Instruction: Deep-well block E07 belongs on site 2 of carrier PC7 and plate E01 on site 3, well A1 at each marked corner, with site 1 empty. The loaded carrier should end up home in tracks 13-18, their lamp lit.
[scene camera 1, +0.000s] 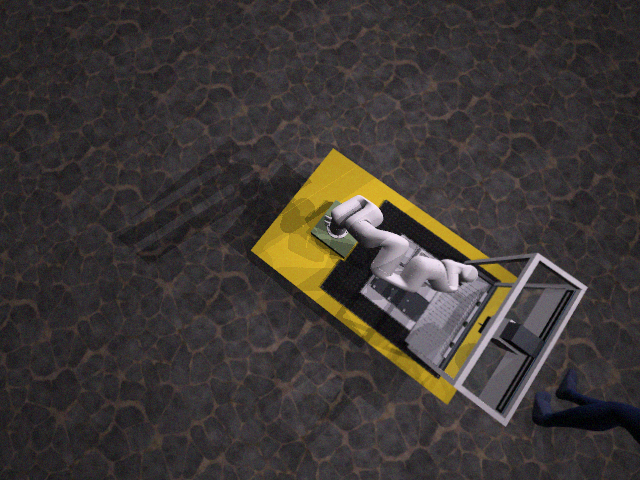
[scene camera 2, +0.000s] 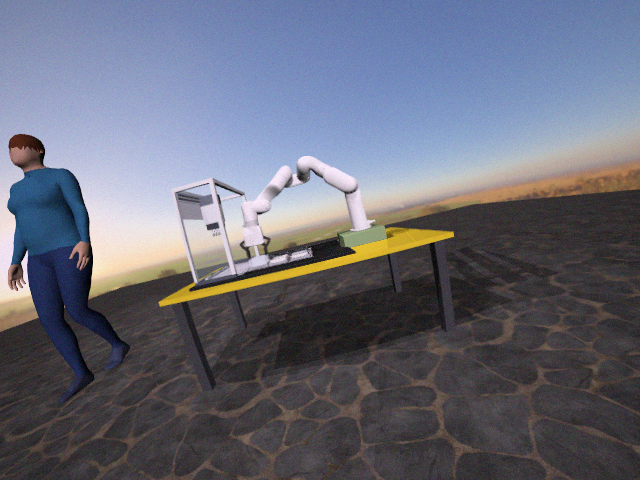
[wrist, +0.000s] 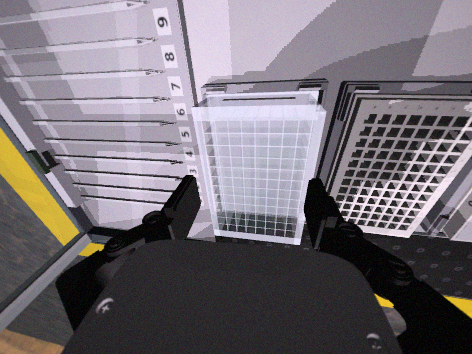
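Where they show: gripper, fingertip midpoint: (scene camera 2: 257, 256) (wrist: 250, 191); arm's base, origin of the base link: (scene camera 2: 360, 229).
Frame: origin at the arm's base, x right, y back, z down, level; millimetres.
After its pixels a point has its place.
Note:
A clear deep-well block (wrist: 257, 145) {x -17, y -603, z 9 mm} sits in a dark-cornered nest in the middle of the wrist view. No label can be read on it, so I cannot tell whether it is E07. My gripper (wrist: 250, 191) {x -54, y -613, z 5 mm} (scene camera 2: 256, 249) {x -54, y -613, z 5 mm} is open, its fingers at the left and right of the block's near part, with nothing gripped. A pale plate with dark square wells (wrist: 395, 165) {x -55, y -501, z 37 mm} sits in the neighbouring nest to the right; its label is not readable. The track plate (wrist: 115, 120) {x 2, y -759, z 62 mm} at left shows numbers 3 to 9. Carrier PC7, plate E01 and the lamps cannot be made out.
A grey-white open frame (scene camera 1: 498, 330) (scene camera 2: 224, 232) {x -207, y -719, z -155 mm} with a dark unit (scene camera 1: 522, 338) {x 100, y -806, z -397 mm} stands at the table's end. The yellow table (scene camera 1: 289, 248) {x 236, y 186, z 75 mm} (scene camera 2: 320, 267) {x -367, y -338, z 85 mm} carries a black mat (scene camera 1: 356, 294) {x 266, y -278, z 62 mm} and the arm's green base (scene camera 1: 341, 249) {x 97, y -79, z -1 mm} (scene camera 2: 361, 236) {x -122, y -48, z 30 mm}. A person (scene camera 2: 49, 217) stands beyond the frame.

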